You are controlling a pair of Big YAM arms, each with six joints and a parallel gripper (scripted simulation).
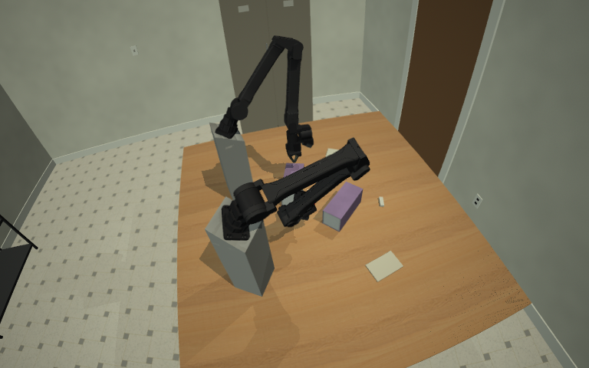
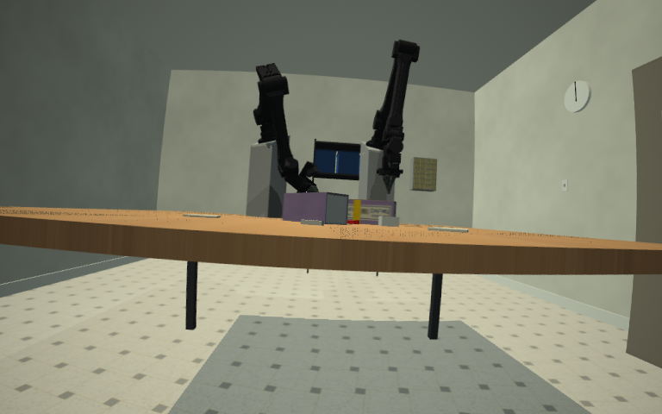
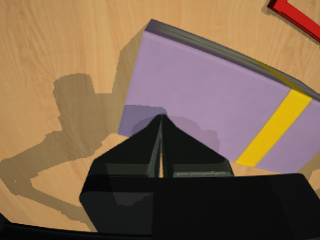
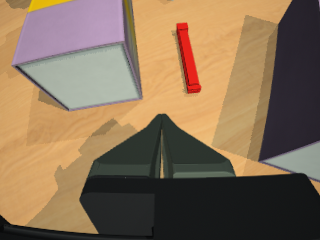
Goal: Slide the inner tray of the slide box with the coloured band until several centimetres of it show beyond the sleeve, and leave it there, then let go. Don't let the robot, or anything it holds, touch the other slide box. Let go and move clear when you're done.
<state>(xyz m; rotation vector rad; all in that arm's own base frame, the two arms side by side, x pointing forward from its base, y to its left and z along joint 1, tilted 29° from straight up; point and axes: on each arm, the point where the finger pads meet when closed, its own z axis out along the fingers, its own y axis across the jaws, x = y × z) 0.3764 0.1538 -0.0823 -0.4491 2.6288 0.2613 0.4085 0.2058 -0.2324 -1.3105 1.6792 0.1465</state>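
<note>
My right gripper is now 90 mm short of the red stick, 100 mm to the right of it and 80 mm above it. Also, from my right hand: cream card (290 mm ahead, 380 mm to the right, 80 mm below).
</note>
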